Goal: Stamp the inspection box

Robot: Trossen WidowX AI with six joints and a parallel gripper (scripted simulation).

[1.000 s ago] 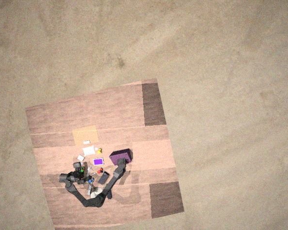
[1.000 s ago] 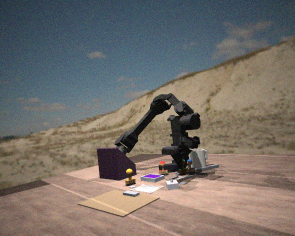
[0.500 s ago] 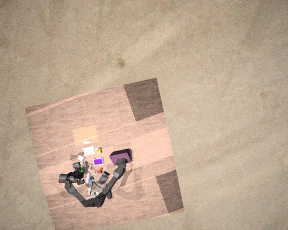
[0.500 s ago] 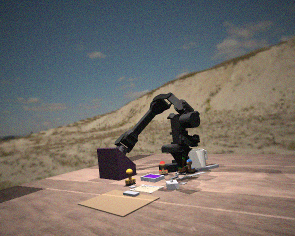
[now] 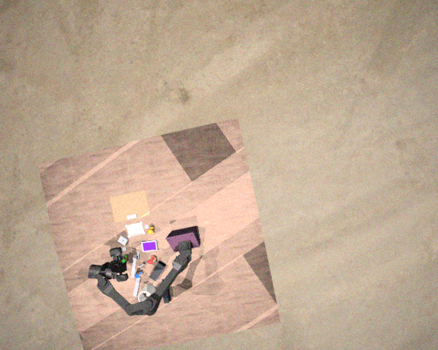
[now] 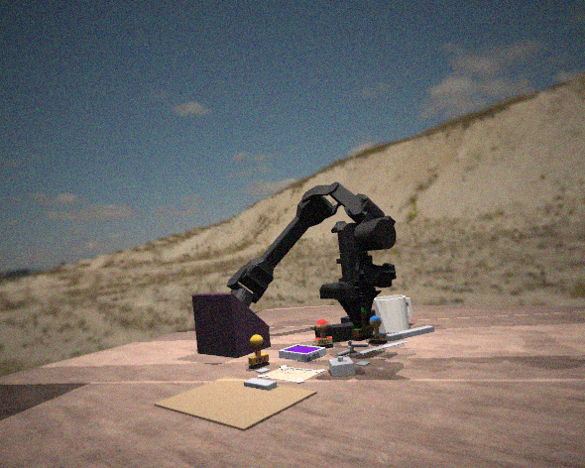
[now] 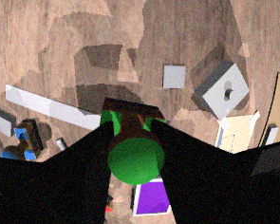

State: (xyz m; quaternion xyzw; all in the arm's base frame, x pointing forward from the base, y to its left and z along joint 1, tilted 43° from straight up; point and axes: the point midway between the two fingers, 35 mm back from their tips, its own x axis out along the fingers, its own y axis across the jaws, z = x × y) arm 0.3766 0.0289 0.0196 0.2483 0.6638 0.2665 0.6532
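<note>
Now: the purple ink pad 14 cm behind my gripper tip, 6 cm below it and 4 cm to the right of it. Round my gripper tip: grey block 10 cm to the right, 4 cm below, 1 cm ahead; green-knobbed PASS stamp right at my gripper tip; blue stamp 12 cm to the left, 4 cm below, 4 cm behind.
</note>
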